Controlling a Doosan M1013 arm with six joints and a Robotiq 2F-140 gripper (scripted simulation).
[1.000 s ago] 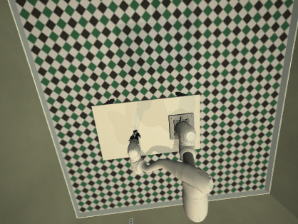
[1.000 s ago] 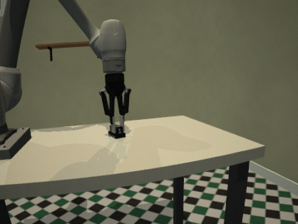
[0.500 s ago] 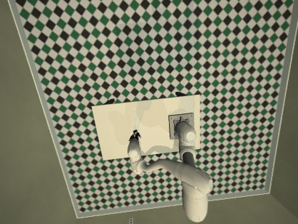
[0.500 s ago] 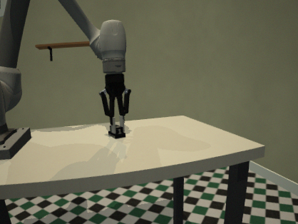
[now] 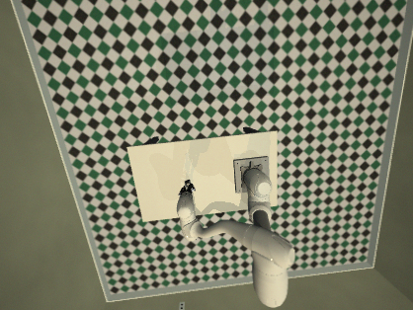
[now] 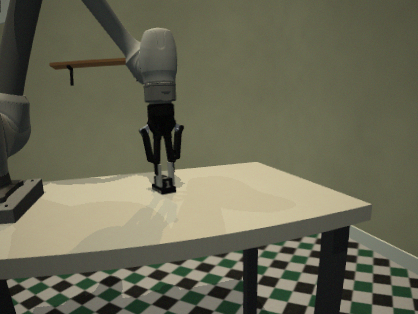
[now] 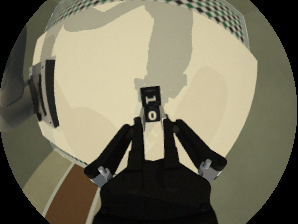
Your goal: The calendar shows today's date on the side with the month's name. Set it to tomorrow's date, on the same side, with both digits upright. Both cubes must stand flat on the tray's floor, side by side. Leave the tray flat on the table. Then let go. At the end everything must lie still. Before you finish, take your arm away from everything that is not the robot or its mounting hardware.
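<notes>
Now: the black calendar cube 3 cm below my hand. Also, from my hand: calendar tray: 1 cm behind, 2 cm to the left, 4 cm below.
</notes>
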